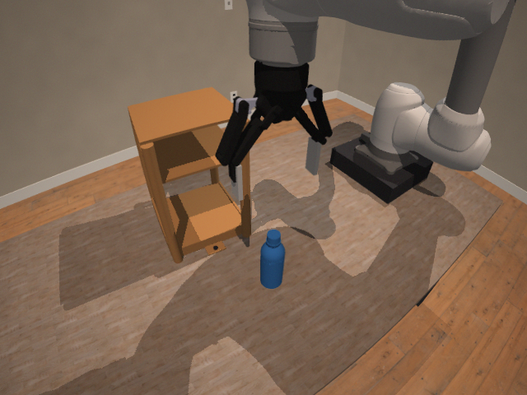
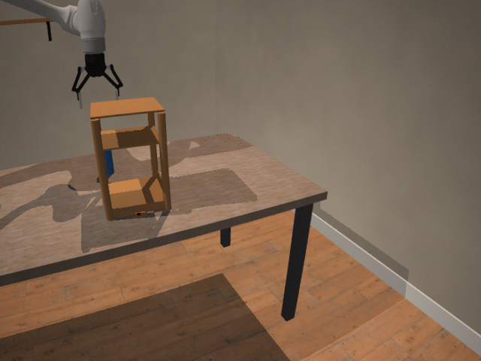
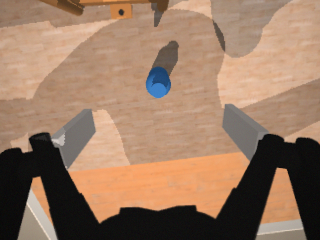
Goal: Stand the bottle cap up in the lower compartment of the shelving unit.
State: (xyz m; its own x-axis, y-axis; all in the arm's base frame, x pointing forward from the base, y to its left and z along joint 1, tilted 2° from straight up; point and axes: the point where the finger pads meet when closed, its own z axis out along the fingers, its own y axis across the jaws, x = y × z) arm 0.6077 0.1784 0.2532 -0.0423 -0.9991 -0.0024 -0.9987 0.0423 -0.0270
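My gripper is now 200 mm above the blue bottle. Round my hand: orange shelving unit (280 mm to the right, 130 mm below, 70 mm ahead).
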